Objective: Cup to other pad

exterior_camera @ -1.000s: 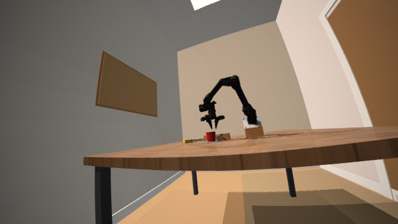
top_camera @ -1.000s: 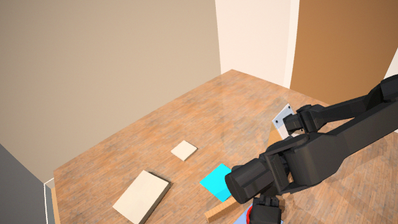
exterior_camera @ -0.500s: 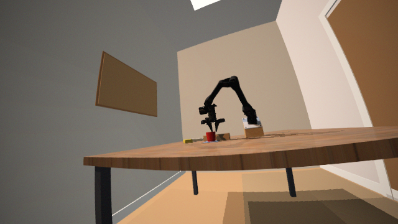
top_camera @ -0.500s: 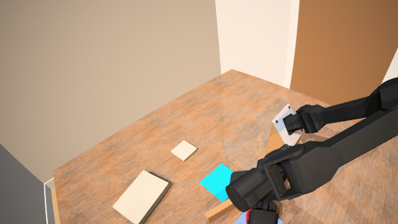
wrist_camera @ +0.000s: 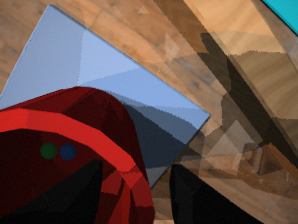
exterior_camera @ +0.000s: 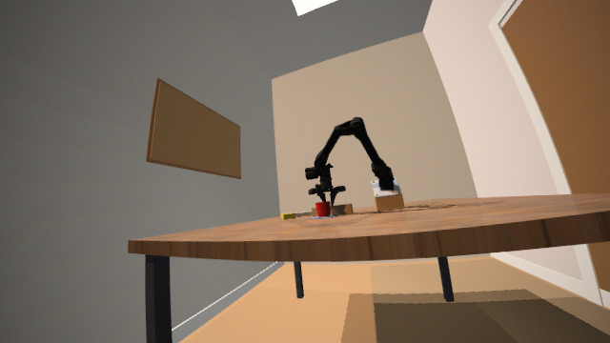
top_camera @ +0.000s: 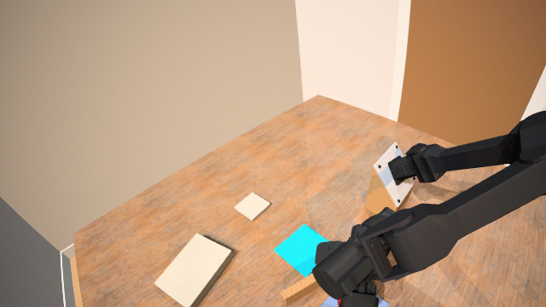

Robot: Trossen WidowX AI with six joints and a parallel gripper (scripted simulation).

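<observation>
My gripper tip is now 30 mm to the right of the blue marble, 30 mm short of it and 30 mm above it. Round my gripper tip: light blue pad (50 mm below, 20 mm to the left, 20 mm ahead); then wooden bar (70 mm to the right, 30 mm below, 10 mm ahead); then cup (20 mm to the left, 20 mm ahead, 10 mm below).
</observation>
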